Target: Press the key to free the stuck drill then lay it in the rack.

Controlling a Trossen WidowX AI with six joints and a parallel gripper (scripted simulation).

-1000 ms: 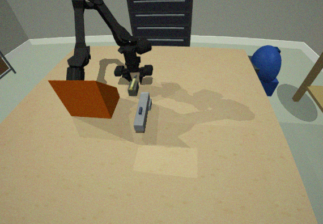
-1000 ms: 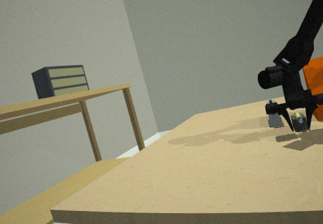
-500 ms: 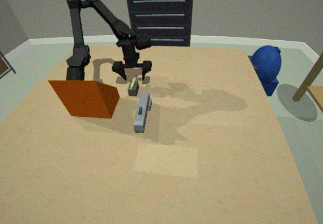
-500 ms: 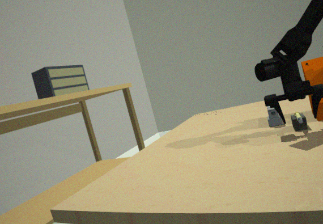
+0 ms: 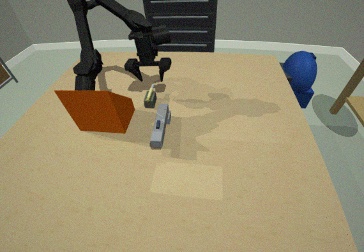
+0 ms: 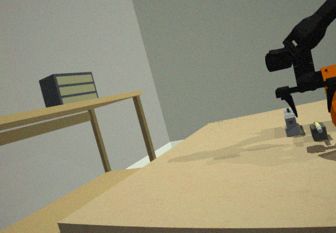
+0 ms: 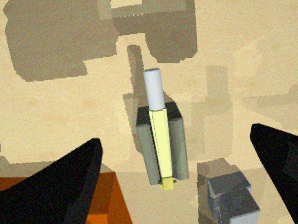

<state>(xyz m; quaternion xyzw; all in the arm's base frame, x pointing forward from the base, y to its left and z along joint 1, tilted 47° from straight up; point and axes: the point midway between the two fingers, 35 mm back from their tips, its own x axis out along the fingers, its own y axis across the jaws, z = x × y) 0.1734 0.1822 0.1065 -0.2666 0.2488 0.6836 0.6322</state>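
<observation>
Now: gripper tip 10 mm past the drill, 30 mm to the left of it and 40 mm above it. From my gripper tip the other things lie so: dark blue key (100 mm ahead, 230 mm to the right, 30 mm below); then rack (50 mm to the right, 70 mm below); then long light grey block (90 mm ahead, 200 mm to the right, 40 mm below).
</observation>
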